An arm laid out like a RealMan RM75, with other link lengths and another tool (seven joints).
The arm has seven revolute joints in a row. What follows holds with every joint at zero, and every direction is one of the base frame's. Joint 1 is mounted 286.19 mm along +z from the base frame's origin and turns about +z. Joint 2 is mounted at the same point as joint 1 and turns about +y. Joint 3 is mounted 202.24 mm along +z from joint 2 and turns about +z. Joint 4 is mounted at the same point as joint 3 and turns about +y. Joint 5 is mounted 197.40 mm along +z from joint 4 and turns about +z. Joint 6 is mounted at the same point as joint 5 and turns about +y. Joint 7 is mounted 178.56 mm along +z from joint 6 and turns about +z. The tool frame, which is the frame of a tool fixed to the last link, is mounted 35.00 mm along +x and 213.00 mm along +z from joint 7; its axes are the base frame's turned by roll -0.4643, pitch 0.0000 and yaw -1.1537 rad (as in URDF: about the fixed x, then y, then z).
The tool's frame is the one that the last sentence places.
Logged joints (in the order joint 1, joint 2, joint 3, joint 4, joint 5, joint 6, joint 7), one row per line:
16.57, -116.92, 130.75, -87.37, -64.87, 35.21, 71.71
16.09, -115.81, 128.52, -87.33, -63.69, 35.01, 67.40
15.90, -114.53, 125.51, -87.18, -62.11, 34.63, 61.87
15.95, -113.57, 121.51, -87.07, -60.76, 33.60, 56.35
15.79, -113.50, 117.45, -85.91, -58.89, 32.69, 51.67
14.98, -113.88, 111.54, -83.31, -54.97, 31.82, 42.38
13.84, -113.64, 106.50, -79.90, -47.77, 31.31, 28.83
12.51, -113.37, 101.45, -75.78, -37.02, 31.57, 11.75
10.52, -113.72, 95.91, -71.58, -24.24, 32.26, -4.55
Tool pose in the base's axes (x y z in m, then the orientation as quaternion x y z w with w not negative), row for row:
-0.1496, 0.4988, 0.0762, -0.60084, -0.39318, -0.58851, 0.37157
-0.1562, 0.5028, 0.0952, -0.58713, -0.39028, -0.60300, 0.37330
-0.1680, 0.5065, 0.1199, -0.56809, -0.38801, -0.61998, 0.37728
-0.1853, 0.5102, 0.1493, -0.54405, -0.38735, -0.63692, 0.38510
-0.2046, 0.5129, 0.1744, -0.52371, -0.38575, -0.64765, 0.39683
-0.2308, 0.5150, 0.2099, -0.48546, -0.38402, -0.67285, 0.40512
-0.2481, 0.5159, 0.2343, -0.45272, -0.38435, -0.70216, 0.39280
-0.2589, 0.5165, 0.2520, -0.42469, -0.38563, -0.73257, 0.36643
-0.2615, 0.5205, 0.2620, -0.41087, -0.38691, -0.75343, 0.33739
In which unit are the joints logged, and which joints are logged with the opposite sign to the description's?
The joints are logged in degrees. Opposite sign: joint 4.
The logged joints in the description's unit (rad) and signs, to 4 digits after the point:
0.2892, -2.0406, 2.2820, 1.5249, -1.1322, 0.6145, 1.2516
0.2808, -2.0213, 2.2431, 1.5242, -1.1116, 0.6110, 1.1764
0.2775, -1.9989, 2.1906, 1.5216, -1.0840, 0.6044, 1.0798
0.2784, -1.9822, 2.1207, 1.5197, -1.0605, 0.5864, 0.9835
0.2756, -1.9809, 2.0499, 1.4994, -1.0278, 0.5705, 0.9018
0.2615, -1.9876, 1.9467, 1.4540, -0.9594, 0.5554, 0.7397
0.2416, -1.9834, 1.8588, 1.3945, -0.8337, 0.5465, 0.5032
0.2183, -1.9787, 1.7706, 1.3226, -0.6461, 0.5510, 0.2051
0.1836, -1.9848, 1.6739, 1.2493, -0.4231, 0.5630, -0.0794

